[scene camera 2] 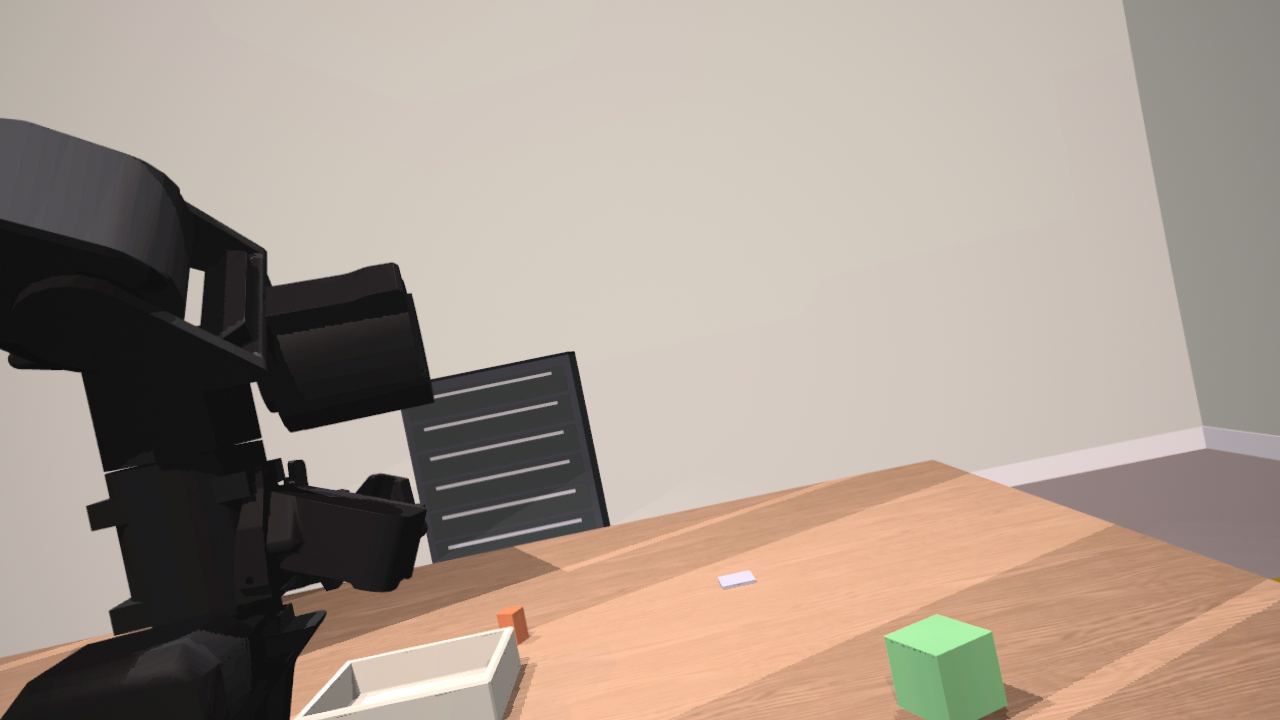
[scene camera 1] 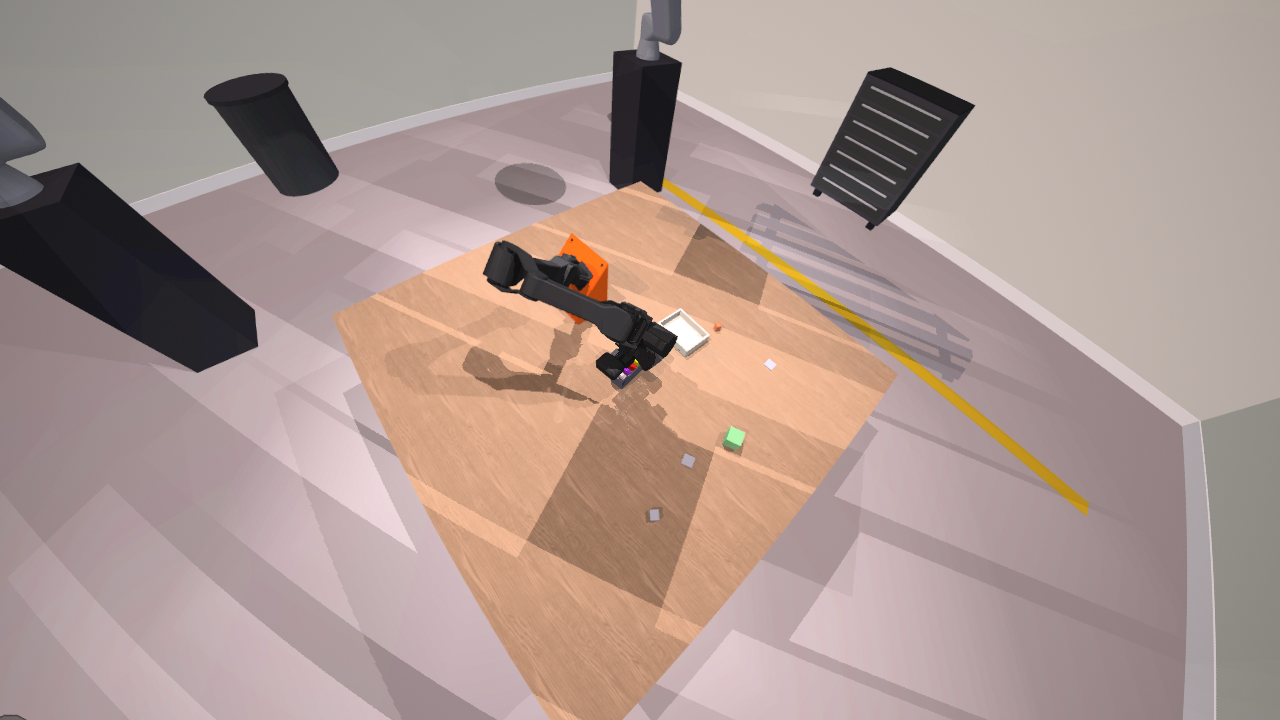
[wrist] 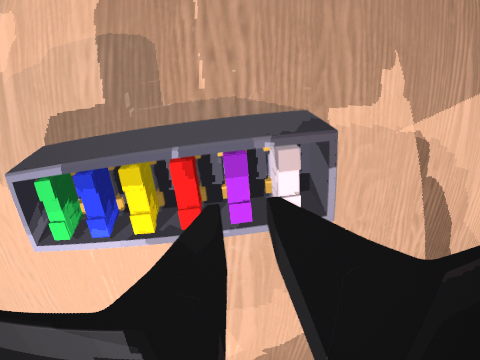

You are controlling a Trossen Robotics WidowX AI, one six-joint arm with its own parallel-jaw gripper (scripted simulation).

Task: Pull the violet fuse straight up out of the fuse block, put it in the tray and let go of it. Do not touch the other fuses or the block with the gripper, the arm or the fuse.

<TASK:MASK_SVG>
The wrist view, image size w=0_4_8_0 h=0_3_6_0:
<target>my gripper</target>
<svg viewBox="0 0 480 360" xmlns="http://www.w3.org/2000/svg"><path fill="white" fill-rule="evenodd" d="M219 205L207 205L184 229L183 235L177 237L171 248L165 251L161 259L108 308L92 313L0 311L0 360L225 360L228 263ZM268 197L267 219L273 253L296 315L299 316L313 359L480 360L480 245L441 259L417 259L397 249L395 251L363 236L357 236L349 229L325 220L300 205L292 204L291 201L281 197Z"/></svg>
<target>violet fuse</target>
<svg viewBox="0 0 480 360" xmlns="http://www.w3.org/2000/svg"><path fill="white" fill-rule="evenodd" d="M223 152L221 155L223 155L225 187L227 187L229 220L231 220L231 223L252 221L247 153L245 151Z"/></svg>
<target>red fuse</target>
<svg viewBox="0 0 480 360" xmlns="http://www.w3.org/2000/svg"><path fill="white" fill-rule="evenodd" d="M195 156L177 157L177 159L171 159L171 163L169 163L172 173L173 189L175 189L177 213L179 213L179 220L183 229L187 228L195 220L195 217L199 215L201 209L203 209Z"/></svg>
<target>white fuse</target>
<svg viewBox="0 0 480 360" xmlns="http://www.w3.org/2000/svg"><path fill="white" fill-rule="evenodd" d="M269 147L272 196L281 197L281 199L291 201L292 204L300 205L300 148L296 144Z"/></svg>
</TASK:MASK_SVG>
